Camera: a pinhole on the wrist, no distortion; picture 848 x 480 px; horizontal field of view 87.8 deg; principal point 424.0 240.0 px. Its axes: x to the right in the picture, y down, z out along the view. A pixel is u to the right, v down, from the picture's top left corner.
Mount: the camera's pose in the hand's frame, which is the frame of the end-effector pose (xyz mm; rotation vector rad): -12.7 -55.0 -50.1 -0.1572 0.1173 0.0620
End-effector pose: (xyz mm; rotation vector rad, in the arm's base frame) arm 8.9 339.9 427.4 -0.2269 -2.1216 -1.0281
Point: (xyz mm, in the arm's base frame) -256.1 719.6 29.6
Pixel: 264 138
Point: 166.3 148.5 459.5
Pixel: behind the camera
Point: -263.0 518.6 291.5
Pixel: 460 131
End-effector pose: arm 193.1 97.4 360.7 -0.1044 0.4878 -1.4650
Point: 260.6 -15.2 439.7
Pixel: 621 334
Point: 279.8 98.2 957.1
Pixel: 261 117
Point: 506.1 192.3 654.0
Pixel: 238 441
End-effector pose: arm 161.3 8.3 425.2 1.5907 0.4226 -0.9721
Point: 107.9 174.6 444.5
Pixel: behind the camera
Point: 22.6 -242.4 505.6
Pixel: 280 275
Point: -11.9 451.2 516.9
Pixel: behind the camera
